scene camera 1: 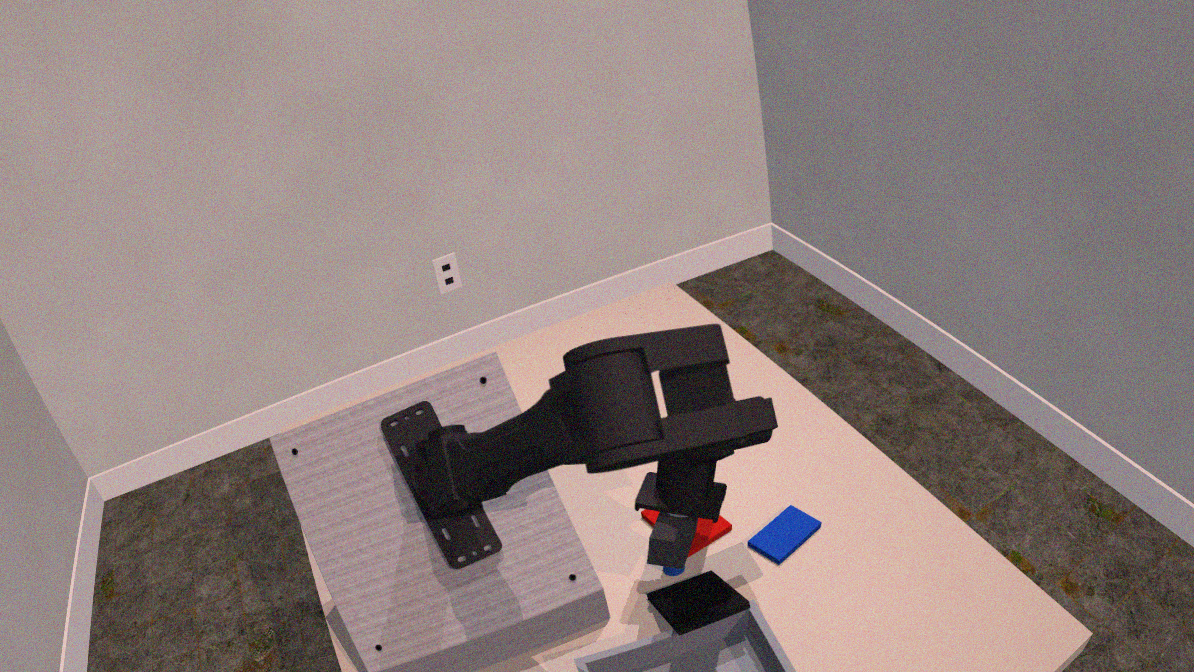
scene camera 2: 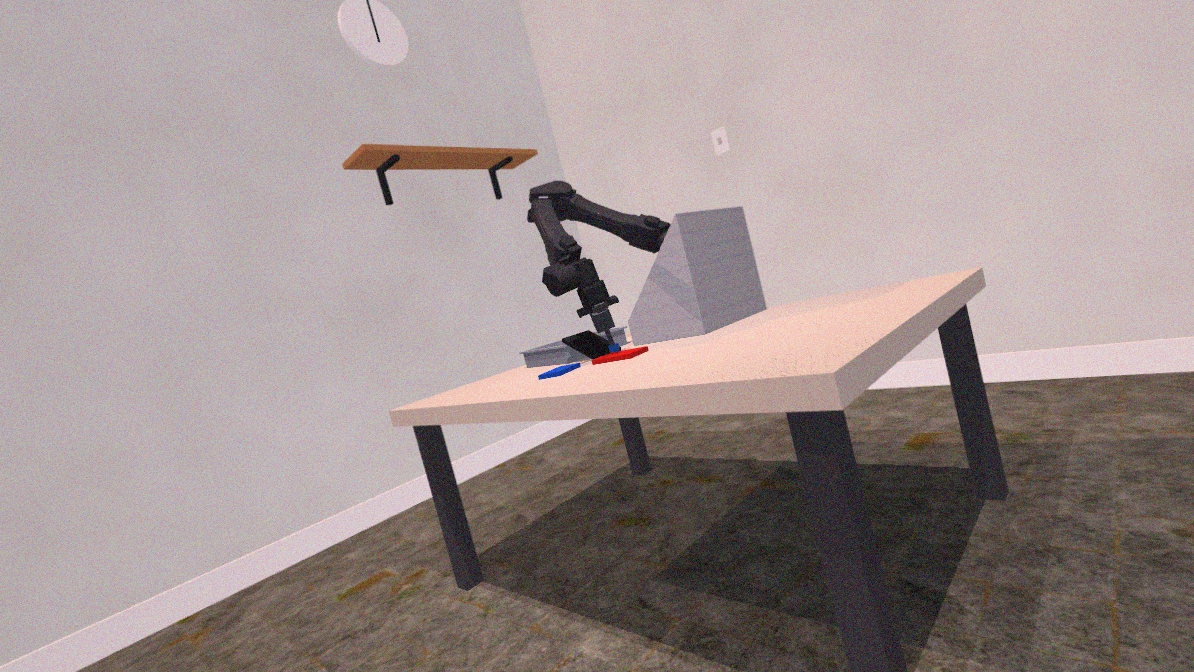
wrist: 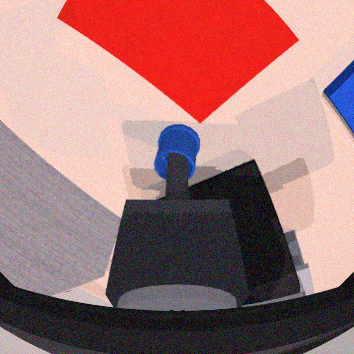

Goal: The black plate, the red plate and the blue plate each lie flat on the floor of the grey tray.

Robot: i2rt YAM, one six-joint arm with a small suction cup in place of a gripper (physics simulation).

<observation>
A blue plate (scene camera 1: 790,529) sits on the table. A red plate (scene camera 1: 707,532) sits on the table.
</observation>
